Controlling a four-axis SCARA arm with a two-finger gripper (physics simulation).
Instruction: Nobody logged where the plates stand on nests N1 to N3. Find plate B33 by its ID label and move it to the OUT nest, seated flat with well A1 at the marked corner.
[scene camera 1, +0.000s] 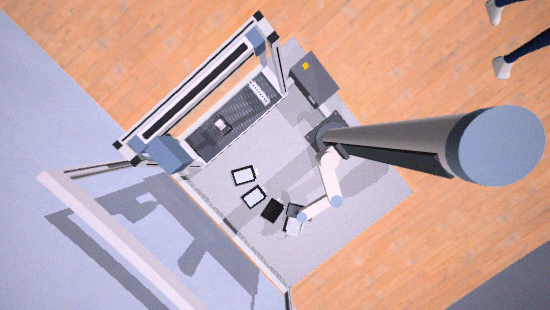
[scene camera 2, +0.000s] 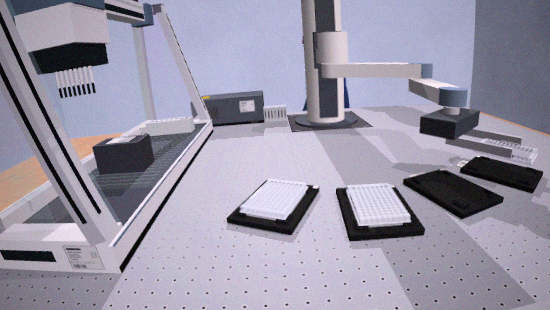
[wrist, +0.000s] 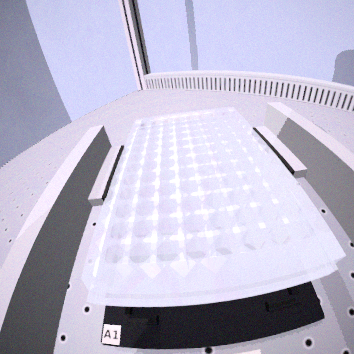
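Pixels of known places: gripper, between the fingertips: (scene camera 1: 293, 230) (scene camera 2: 516, 147) (wrist: 187, 125); arm's base, origin of its link: (scene camera 2: 325, 123).
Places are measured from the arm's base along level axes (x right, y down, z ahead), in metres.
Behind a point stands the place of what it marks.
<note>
My gripper (scene camera 1: 294, 223) @(x -0.320, y -0.085, z 0.652 m) (scene camera 2: 514, 144) @(x -0.320, y -0.085, z 0.652 m) (wrist: 187, 125) @(x -0.320, y -0.085, z 0.652 m) is shut on a clear well plate (wrist: 200, 215) @(x -0.287, y -0.079, z 0.601 m), its pads against the two long sides. The plate is level and raised above a black nest (scene camera 2: 500, 174) @(x -0.283, y -0.025, z 0.656 m) (wrist: 215, 320) @(x -0.267, y -0.025, z 0.578 m), with a gap between them. That nest's A1 mark shows at the lower left in the wrist view. No ID label is readable on the held plate. Two more plates sit in nests: the left plate (scene camera 1: 243, 175) @(x 0.222, y -0.038, z 0.668 m) (scene camera 2: 275, 199) @(x 0.219, y -0.038, z 0.691 m) and the middle plate (scene camera 1: 254, 197) @(x 0.044, y -0.038, z 0.717 m) (scene camera 2: 378, 204) @(x 0.046, y -0.039, z 0.741 m). A bare black nest (scene camera 1: 272, 210) @(x -0.125, y -0.025, z 0.686 m) (scene camera 2: 452, 193) @(x -0.120, y -0.025, z 0.711 m) lies between the middle plate and my gripper. Nest names are unreadable.
A framed pipetting machine (scene camera 2: 165, 192) @(x 0.450, y -0.032, z 0.619 m) stands at the left in scene camera 2, with a dark block (scene camera 2: 124, 156) @(x 0.556, y -0.102, z 0.565 m) and a white rack (scene camera 2: 170, 126) @(x 0.556, y -0.088, z 0.227 m) on its deck. A grey box (scene camera 1: 315, 80) @(x 0.392, y -0.128, z -0.114 m) (scene camera 2: 235, 107) @(x 0.363, y -0.086, z -0.035 m) stands near the arm's base. A slotted white strip (wrist: 240, 87) @(x -0.372, y -0.025, z 1.004 m) edges the table.
</note>
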